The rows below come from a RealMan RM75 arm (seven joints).
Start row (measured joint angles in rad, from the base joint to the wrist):
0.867 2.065 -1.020 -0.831 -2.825 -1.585 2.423
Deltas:
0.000 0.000 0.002 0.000 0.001 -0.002 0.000
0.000 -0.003 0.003 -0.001 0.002 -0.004 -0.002
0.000 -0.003 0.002 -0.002 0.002 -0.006 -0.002
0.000 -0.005 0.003 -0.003 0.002 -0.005 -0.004
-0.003 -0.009 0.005 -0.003 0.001 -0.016 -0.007
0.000 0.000 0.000 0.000 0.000 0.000 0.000
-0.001 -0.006 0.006 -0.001 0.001 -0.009 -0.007
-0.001 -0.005 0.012 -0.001 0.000 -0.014 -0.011
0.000 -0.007 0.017 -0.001 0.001 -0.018 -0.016
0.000 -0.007 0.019 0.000 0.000 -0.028 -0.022
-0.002 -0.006 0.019 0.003 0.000 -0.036 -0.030
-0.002 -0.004 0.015 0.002 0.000 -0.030 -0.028
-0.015 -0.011 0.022 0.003 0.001 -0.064 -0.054
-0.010 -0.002 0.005 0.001 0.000 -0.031 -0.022
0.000 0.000 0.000 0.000 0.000 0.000 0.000
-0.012 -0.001 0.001 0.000 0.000 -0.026 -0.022
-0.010 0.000 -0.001 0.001 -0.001 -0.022 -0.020
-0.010 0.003 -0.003 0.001 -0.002 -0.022 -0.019
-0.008 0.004 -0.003 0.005 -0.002 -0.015 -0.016
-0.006 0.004 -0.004 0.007 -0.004 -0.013 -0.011
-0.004 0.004 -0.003 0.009 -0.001 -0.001 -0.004
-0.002 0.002 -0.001 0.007 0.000 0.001 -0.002
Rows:
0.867 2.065 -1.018 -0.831 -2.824 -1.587 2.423
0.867 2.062 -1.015 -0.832 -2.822 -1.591 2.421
0.867 2.059 -1.013 -0.834 -2.820 -1.597 2.419
0.867 2.054 -1.010 -0.837 -2.818 -1.602 2.415
0.864 2.045 -1.005 -0.840 -2.817 -1.618 2.408
0.864 2.045 -1.005 -0.840 -2.817 -1.618 2.408
0.863 2.039 -0.999 -0.841 -2.816 -1.627 2.401
0.862 2.034 -0.987 -0.842 -2.816 -1.641 2.390
0.862 2.027 -0.970 -0.843 -2.815 -1.659 2.374
0.862 2.020 -0.951 -0.843 -2.815 -1.687 2.352
0.860 2.014 -0.932 -0.840 -2.815 -1.723 2.322
0.858 2.010 -0.917 -0.838 -2.815 -1.753 2.294
0.843 1.999 -0.895 -0.835 -2.814 -1.817 2.240
0.833 1.997 -0.890 -0.834 -2.814 -1.848 2.218
0.833 1.997 -0.890 -0.834 -2.814 -1.848 2.218
0.821 1.996 -0.889 -0.834 -2.814 -1.874 2.196
0.811 1.996 -0.890 -0.833 -2.815 -1.896 2.176
0.801 1.999 -0.893 -0.832 -2.817 -1.918 2.157
0.793 2.003 -0.896 -0.827 -2.819 -1.933 2.141
0.787 2.007 -0.900 -0.820 -2.823 -1.946 2.130
0.783 2.011 -0.903 -0.811 -2.824 -1.947 2.126
0.781 2.013 -0.904 -0.804 -2.824 -1.946 2.124

